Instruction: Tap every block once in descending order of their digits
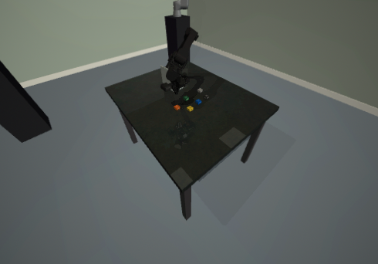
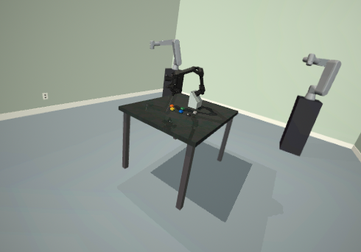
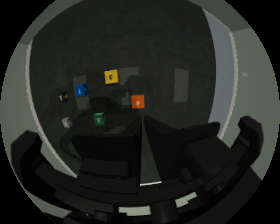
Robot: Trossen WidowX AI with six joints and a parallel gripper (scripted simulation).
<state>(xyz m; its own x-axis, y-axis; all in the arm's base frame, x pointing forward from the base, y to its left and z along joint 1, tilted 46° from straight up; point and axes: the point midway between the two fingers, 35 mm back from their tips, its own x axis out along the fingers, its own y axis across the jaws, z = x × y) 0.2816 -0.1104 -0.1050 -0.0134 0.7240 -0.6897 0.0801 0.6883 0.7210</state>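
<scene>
The orange block is 12 cm below my gripper tip and 1 cm behind it. Also, from my gripper tip: yellow block (12 cm below, 7 cm ahead, 6 cm to the left); then blue block (16 cm to the left, 12 cm below, 5 cm ahead); then green block (12 cm to the left, 12 cm below, 4 cm behind).
</scene>
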